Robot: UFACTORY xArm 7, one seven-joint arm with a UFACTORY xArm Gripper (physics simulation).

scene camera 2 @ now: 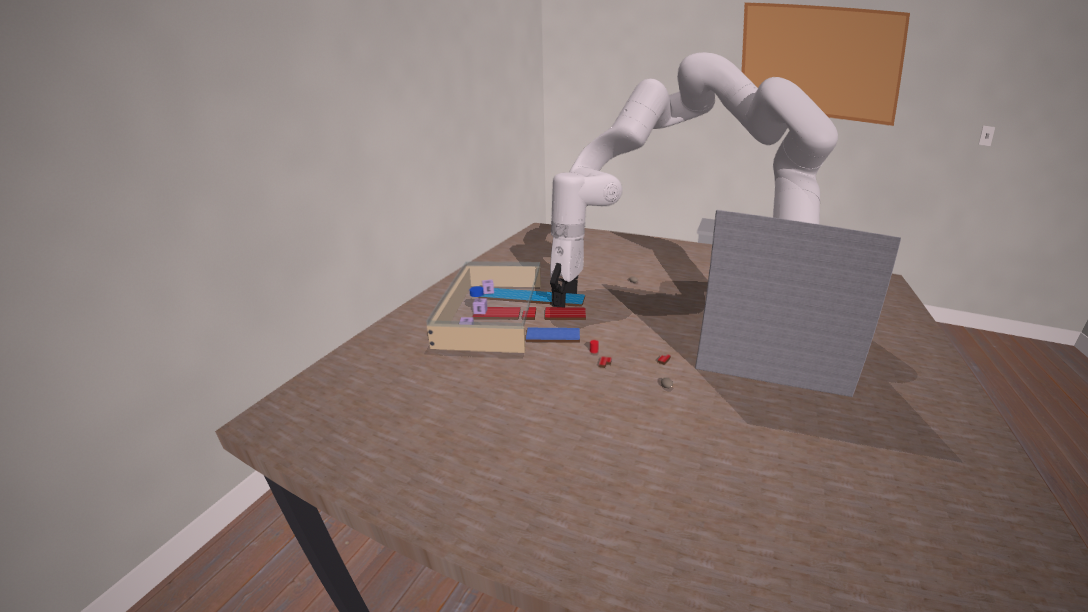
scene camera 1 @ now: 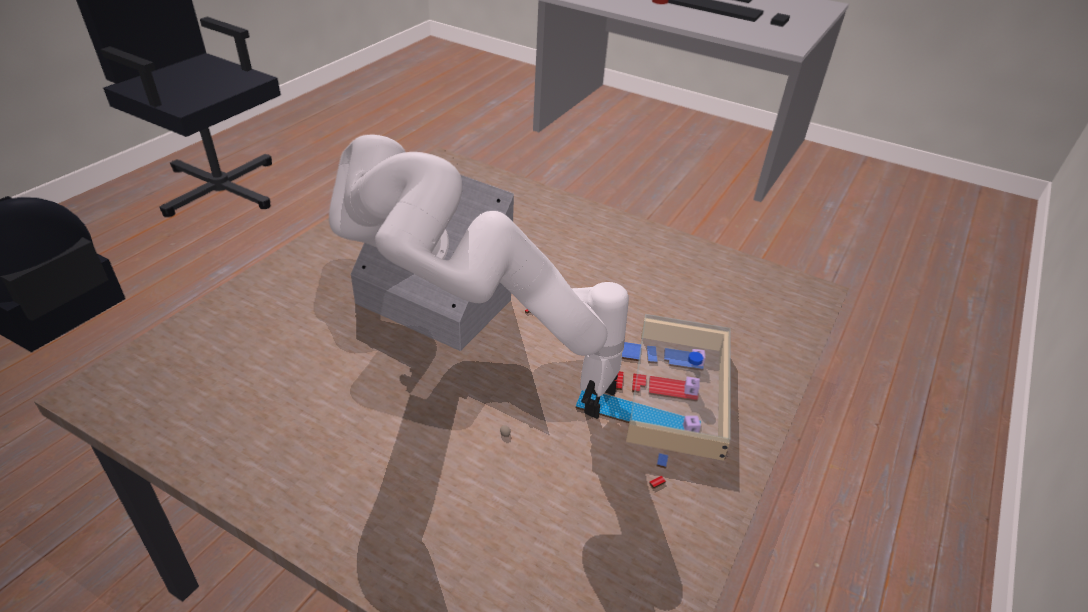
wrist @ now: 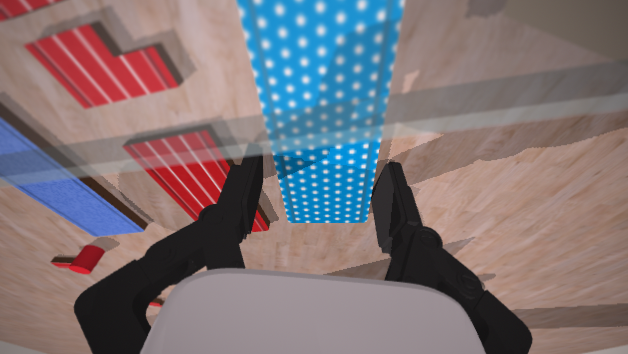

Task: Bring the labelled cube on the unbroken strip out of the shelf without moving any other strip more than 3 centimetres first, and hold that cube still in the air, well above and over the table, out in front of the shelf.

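A long blue strip with white dots (scene camera 1: 654, 413) (scene camera 2: 524, 295) (wrist: 327, 195) runs unbroken out of the shelf (scene camera 1: 677, 443) (scene camera 2: 479, 338). A pale purple cube (scene camera 1: 692, 423) (scene camera 2: 487, 286) with a dark mark sits on its inner end. A similar cube (scene camera 1: 691, 385) (scene camera 2: 479, 306) sits on the red striped strip (scene camera 1: 669, 386) (scene camera 2: 498, 312), which is in separate pieces. A third cube (scene camera 2: 465, 321) is partly hidden at the plain blue strip (scene camera 1: 631, 350) (scene camera 2: 553, 334) (wrist: 75, 200), which has gaps. My gripper (scene camera 1: 601, 395) (scene camera 2: 565, 293) (wrist: 321, 170) is open and empty, its fingers either side of the dotted strip's outer part.
The shelf has low wooden walls and a see-through top. A blue ball (scene camera 1: 695, 358) (scene camera 2: 477, 291) shows near its back. The outer red piece (scene camera 2: 564, 312) (wrist: 185, 175) lies close beside my left finger in the wrist view. Small red bits (scene camera 2: 604, 361) and a pebble (scene camera 2: 667, 382) lie on the table.
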